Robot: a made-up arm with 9 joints. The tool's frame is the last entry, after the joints.
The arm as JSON. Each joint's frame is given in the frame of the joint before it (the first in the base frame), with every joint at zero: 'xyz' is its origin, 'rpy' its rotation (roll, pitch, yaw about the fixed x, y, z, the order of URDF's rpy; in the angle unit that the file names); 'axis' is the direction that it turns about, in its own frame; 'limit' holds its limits. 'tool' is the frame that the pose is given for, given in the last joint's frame.
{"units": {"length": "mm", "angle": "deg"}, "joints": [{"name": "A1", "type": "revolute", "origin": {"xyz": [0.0, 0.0, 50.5], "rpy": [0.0, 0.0, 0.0]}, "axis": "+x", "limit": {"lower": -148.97, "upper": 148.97}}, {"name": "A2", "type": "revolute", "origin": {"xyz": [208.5, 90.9, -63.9], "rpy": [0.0, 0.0, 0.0]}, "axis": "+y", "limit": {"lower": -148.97, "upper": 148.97}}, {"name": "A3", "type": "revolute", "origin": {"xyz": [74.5, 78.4, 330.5], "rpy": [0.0, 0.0, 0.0]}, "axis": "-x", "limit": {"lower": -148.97, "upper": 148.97}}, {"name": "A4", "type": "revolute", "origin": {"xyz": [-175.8, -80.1, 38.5], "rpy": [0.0, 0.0, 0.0]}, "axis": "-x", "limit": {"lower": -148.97, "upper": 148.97}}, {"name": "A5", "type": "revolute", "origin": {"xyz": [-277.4, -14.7, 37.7], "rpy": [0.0, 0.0, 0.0]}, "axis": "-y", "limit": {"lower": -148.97, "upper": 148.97}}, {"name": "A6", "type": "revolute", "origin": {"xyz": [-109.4, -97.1, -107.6], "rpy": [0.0, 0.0, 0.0]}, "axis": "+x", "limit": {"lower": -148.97, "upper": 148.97}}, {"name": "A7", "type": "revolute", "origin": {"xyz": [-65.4, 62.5, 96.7], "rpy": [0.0, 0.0, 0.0]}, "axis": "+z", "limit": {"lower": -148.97, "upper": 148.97}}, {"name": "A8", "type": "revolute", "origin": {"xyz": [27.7, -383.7, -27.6], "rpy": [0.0, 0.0, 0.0]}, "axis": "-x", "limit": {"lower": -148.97, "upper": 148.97}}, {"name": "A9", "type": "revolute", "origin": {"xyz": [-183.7, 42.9, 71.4], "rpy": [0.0, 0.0, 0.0]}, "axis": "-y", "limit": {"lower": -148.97, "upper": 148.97}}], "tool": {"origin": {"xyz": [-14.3, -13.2, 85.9], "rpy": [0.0, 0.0, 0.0]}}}
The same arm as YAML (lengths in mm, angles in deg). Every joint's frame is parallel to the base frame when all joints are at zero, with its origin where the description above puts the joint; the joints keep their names.
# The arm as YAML. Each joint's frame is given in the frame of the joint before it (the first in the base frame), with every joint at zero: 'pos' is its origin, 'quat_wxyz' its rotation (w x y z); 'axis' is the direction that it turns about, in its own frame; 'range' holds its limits. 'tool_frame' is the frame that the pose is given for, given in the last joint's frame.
length_unit: mm
angle_unit: deg
joints:
  - joint: A1
    pos: [0.0, 0.0, 50.5]
    quat_wxyz: [1.0, 0.0, 0.0, 0.0]
    axis: [1.0, 0.0, 0.0]
    range: [-148.97, 148.97]
  - joint: A2
    pos: [208.5, 90.9, -63.9]
    quat_wxyz: [1.0, 0.0, 0.0, 0.0]
    axis: [0.0, 1.0, 0.0]
    range: [-148.97, 148.97]
  - joint: A3
    pos: [74.5, 78.4, 330.5]
    quat_wxyz: [1.0, 0.0, 0.0, 0.0]
    axis: [-1.0, 0.0, 0.0]
    range: [-148.97, 148.97]
  - joint: A4
    pos: [-175.8, -80.1, 38.5]
    quat_wxyz: [1.0, 0.0, 0.0, 0.0]
    axis: [-1.0, 0.0, 0.0]
    range: [-148.97, 148.97]
  - joint: A5
    pos: [-277.4, -14.7, 37.7]
    quat_wxyz: [1.0, 0.0, 0.0, 0.0]
    axis: [0.0, -1.0, 0.0]
    range: [-148.97, 148.97]
  - joint: A6
    pos: [-109.4, -97.1, -107.6]
    quat_wxyz: [1.0, 0.0, 0.0, 0.0]
    axis: [1.0, 0.0, 0.0]
    range: [-148.97, 148.97]
  - joint: A7
    pos: [-65.4, 62.5, 96.7]
    quat_wxyz: [1.0, 0.0, 0.0, 0.0]
    axis: [0.0, 0.0, 1.0]
    range: [-148.97, 148.97]
  - joint: A8
    pos: [27.7, -383.7, -27.6]
    quat_wxyz: [1.0, 0.0, 0.0, 0.0]
    axis: [-1.0, 0.0, 0.0]
    range: [-148.97, 148.97]
  - joint: A9
    pos: [-183.7, 42.9, 71.4]
    quat_wxyz: [1.0, 0.0, 0.0, 0.0]
    axis: [0.0, -1.0, 0.0]
    range: [-148.97, 148.97]
tool_frame:
  pos: [-14.3, -13.2, 85.9]
  quat_wxyz: [1.0, 0.0, 0.0, 0.0]

